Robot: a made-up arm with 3 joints. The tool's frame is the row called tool.
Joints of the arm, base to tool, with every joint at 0 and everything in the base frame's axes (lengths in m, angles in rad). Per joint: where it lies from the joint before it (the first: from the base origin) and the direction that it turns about. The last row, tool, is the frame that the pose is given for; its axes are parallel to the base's.
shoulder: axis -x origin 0 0 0.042
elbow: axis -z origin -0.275 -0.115 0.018
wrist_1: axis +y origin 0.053 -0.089 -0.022
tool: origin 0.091 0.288 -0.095
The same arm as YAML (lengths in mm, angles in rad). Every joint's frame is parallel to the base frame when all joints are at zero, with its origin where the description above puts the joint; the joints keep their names.
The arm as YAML. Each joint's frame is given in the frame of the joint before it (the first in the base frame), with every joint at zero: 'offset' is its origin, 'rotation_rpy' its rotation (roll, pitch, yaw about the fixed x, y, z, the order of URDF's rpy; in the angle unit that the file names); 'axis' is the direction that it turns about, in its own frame. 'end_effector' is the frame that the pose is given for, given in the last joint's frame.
length_unit: mm
angle_unit: rad
chain:
  - id: shoulder
    offset: [0.0, 0.0, 42.0]
    rotation_rpy: [0.0, 0.0, 0.0]
    axis: [-1.0, 0.0, 0.0]
  - id: elbow
    offset: [-275.0, -115.0, 18.0]
    rotation_rpy: [0.0, 0.0, 0.0]
    axis: [0.0, 0.0, -1.0]
  - id: wrist_1
    offset: [53.0, -89.0, -22.0]
    rotation_rpy: [0.0, 0.0, 0.0]
    axis: [0.0, 1.0, 0.0]
end_effector:
  offset: [91.0, 288.0, -95.0]
  rotation_rpy: [0.0, 0.0, 0.0]

